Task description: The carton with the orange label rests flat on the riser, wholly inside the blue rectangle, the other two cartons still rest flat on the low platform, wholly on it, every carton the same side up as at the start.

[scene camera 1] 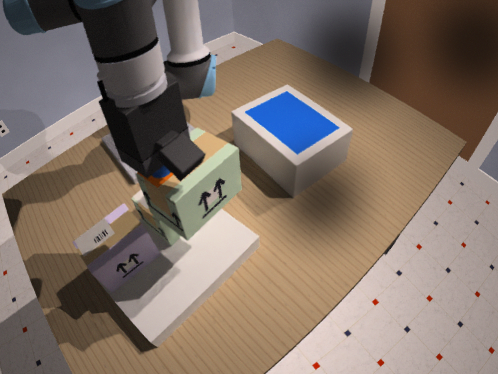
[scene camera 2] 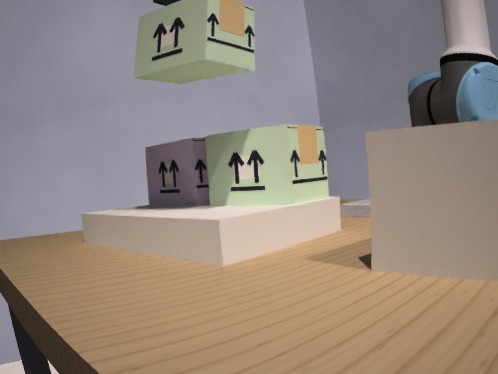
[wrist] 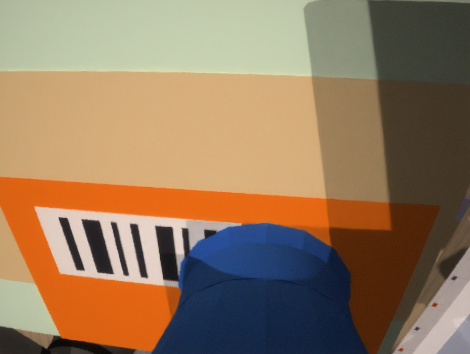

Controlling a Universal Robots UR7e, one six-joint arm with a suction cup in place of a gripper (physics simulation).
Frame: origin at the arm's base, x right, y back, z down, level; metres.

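Where they show: hand at its tool point: [scene camera 1: 163, 175] [wrist: 263, 247].
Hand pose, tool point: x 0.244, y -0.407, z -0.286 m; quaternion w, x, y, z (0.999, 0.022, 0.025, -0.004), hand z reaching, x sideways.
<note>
Things, the pixels of their top centre, and the offset from my tool point. Level surfaces: height alone.
- carton with the orange label, top centre: [wrist: 72, 214] [scene camera 2: 192, 7] [scene camera 1: 185, 159] dy -0.019, dx -0.033, dz -0.017 m
- low platform at its top centre: [scene camera 2: 198, 206] [scene camera 1: 168, 253] dy +0.046, dx +0.035, dz +0.257 m
- pale green carton at its top centre: [scene camera 2: 264, 130] [scene camera 1: 168, 188] dy +0.098, dx -0.051, dz +0.158 m
- purple carton at its top centre: [scene camera 2: 189, 141] [scene camera 1: 108, 236] dy +0.113, dx +0.110, dz +0.157 m
- riser at its top centre: [scene camera 1: 291, 119] dy +0.024, dx -0.403, dz +0.185 m
- blue rectangle at its top centre: [scene camera 1: 291, 119] dy +0.024, dx -0.403, dz +0.185 m
- wooden table at its surface level: dz +0.305 m
The carton with the orange label [scene camera 1: 212, 195] [scene camera 2: 172, 45] [wrist: 150, 130] is pale green and hangs in the air above the low platform [scene camera 1: 200, 270] [scene camera 2: 155, 230], arrows pointing up. My suction cup [scene camera 1: 162, 172] [wrist: 265, 265] is blue and is on its top, at the orange label beside the barcode. Another pale green carton [scene camera 1: 169, 234] [scene camera 2: 250, 170] stands upright on the platform, partly hidden by the held one in scene camera 1. A purple carton [scene camera 1: 125, 260] [scene camera 2: 172, 175] stands upright beside it. The riser [scene camera 1: 320, 170] [scene camera 2: 430, 200] bears the blue rectangle [scene camera 1: 292, 122].
The wooden table [scene camera 1: 300, 240] [scene camera 2: 250, 310] carries the platform and the taller riser, with a gap between them. A grey base plate [scene camera 1: 117, 155] [scene camera 2: 356, 208] lies behind the cartons. The arm's lower part [scene camera 1: 187, 75] [scene camera 2: 440, 100] rises at the back, near the riser.
</note>
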